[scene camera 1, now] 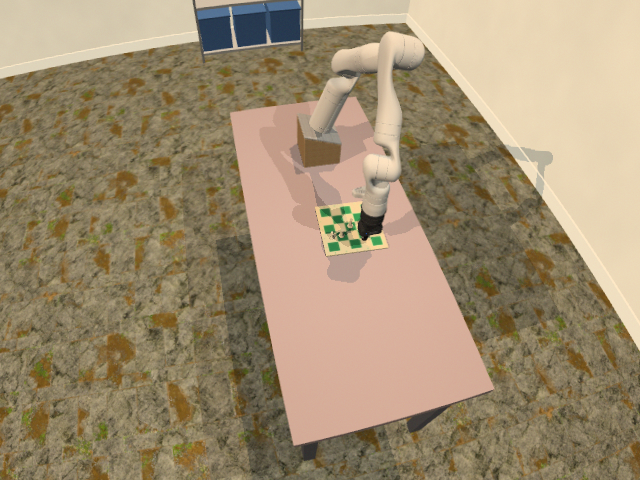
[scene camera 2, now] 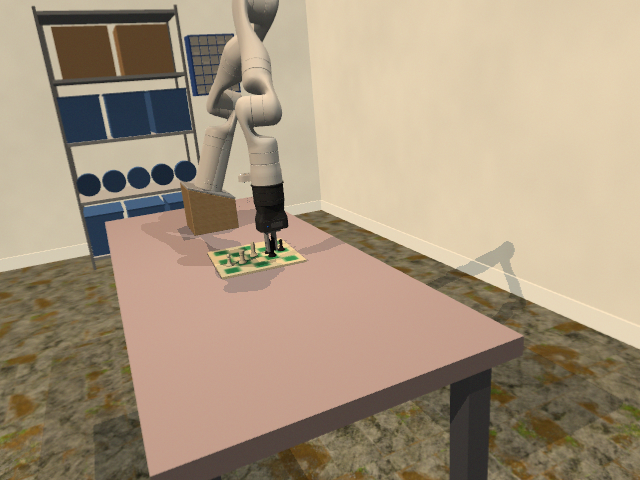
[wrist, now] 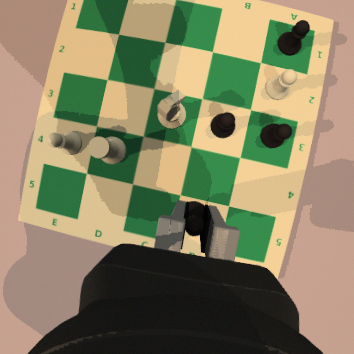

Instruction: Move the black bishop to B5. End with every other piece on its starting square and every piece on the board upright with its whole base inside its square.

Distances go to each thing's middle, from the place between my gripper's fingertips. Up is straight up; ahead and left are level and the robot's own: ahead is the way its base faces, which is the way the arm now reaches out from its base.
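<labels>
Chessboard (scene camera 1: 330, 218) in sight: 7 cm behind, 3 cm to the right of and 3 cm below my hand.
</labels>
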